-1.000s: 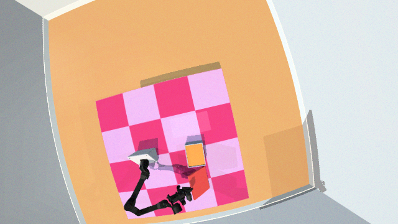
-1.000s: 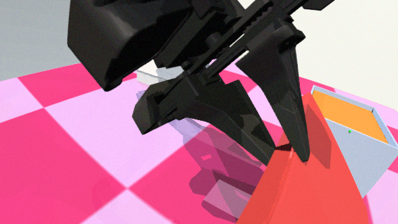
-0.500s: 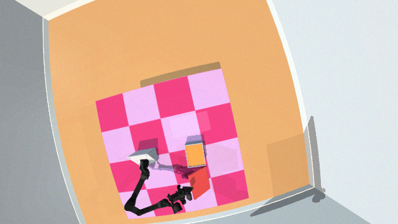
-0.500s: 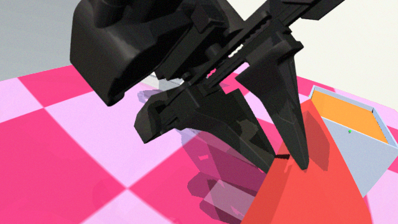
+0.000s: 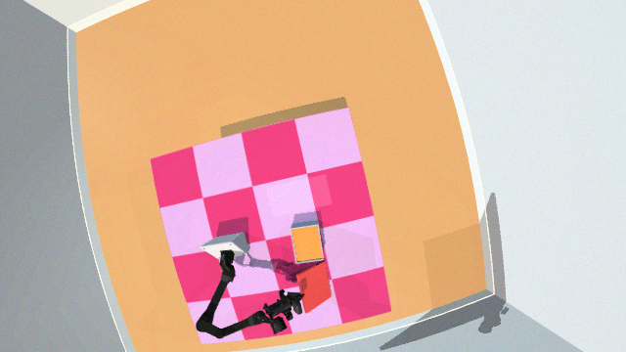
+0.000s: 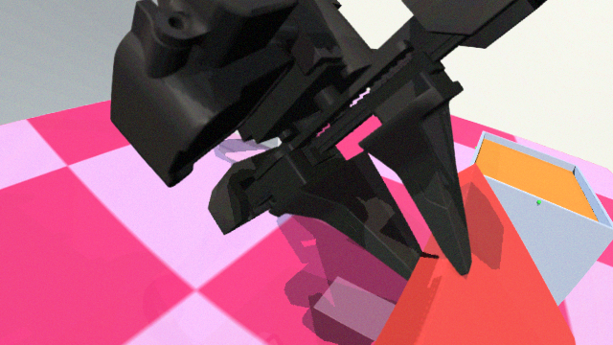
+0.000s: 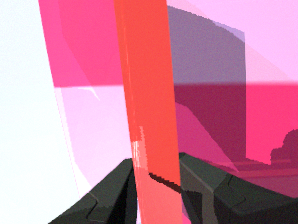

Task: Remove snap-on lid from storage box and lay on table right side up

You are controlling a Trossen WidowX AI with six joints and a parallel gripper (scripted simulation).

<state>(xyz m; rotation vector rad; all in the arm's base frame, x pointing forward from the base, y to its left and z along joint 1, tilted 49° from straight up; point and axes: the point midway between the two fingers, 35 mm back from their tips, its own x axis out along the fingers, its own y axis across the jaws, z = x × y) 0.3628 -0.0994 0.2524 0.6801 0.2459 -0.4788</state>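
Now: gripper tip 70 mm short of the red lid, 10 mm to the right of it and 50 mm above it. Also, from my gripper tip: storage box: 50 mm ahead, 280 mm to the left, 70 mm below.
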